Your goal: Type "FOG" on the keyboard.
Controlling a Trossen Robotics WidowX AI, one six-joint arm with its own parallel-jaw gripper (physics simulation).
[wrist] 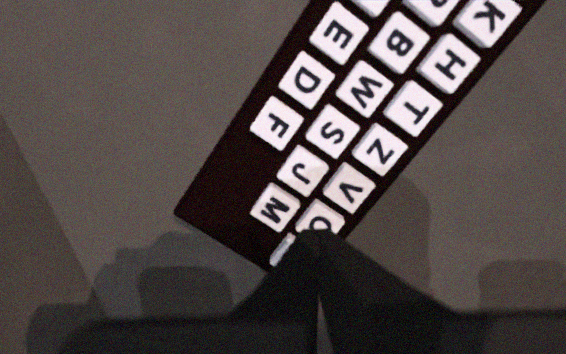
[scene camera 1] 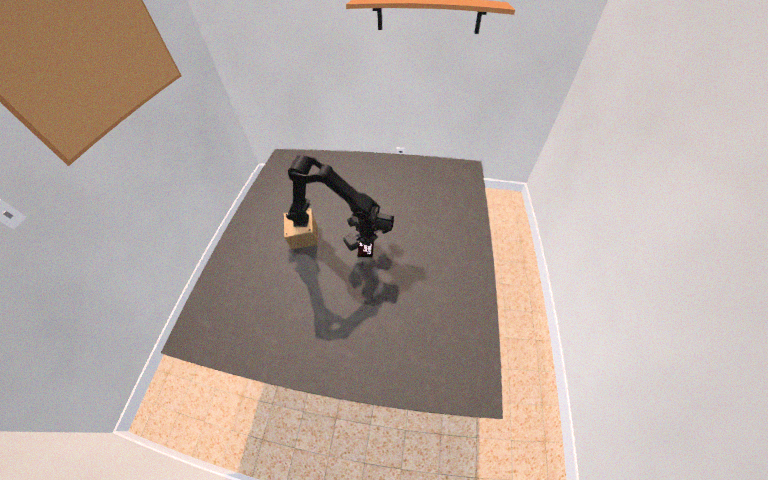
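Seen in the pictures: gripper, fingertip midpoint: (wrist: 314, 241) (scene camera 1: 367, 245); arm's base at its link origin: (scene camera 1: 301, 220).
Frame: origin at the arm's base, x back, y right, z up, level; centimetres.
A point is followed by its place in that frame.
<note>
The dark keyboard (scene camera 1: 363, 254) @[x -27.3, y 12.0, z -9.1 cm] (wrist: 220, 185) @[x -25.7, y 10.3, z -9.1 cm] with white letter keys lies on the table under my gripper and runs diagonally across the wrist view. My gripper (scene camera 1: 365, 240) @[x -29.3, y 9.2, z -6.4 cm] (wrist: 314, 241) @[x -29.3, y 9.2, z -6.4 cm] is shut and empty. In the wrist view its tips cover the lower part of a key with a round letter (wrist: 320, 221) @[x -29.7, y 9.2, z -8.5 cm]; whether this is the O is hard to tell, and so is whether the tips touch it. The F key (wrist: 276, 123) @[x -26.2, y 7.0, z -8.5 cm] is in plain sight, up and left of the tips. A G does not show; a key (wrist: 372, 4) @[x -26.8, y 2.0, z -8.5 cm] beyond E is cut off by the top edge.
The M key (wrist: 275, 207) @[x -27.9, y 9.7, z -8.5 cm], J key (wrist: 303, 171) @[x -28.0, y 7.9, z -8.5 cm] and V key (wrist: 349, 188) @[x -29.9, y 7.5, z -8.5 cm] lie close to the tips. A sliver of another key (wrist: 282, 250) @[x -29.2, y 11.1, z -8.6 cm] shows left of them. The arm stands on a wooden block (scene camera 1: 300, 235) @[x -0.5, y 6.8, z -1.8 cm] on the dark table top (scene camera 1: 430, 350) @[x -52.9, y 52.2, z -10.3 cm]. Shadows fall around the keyboard.
</note>
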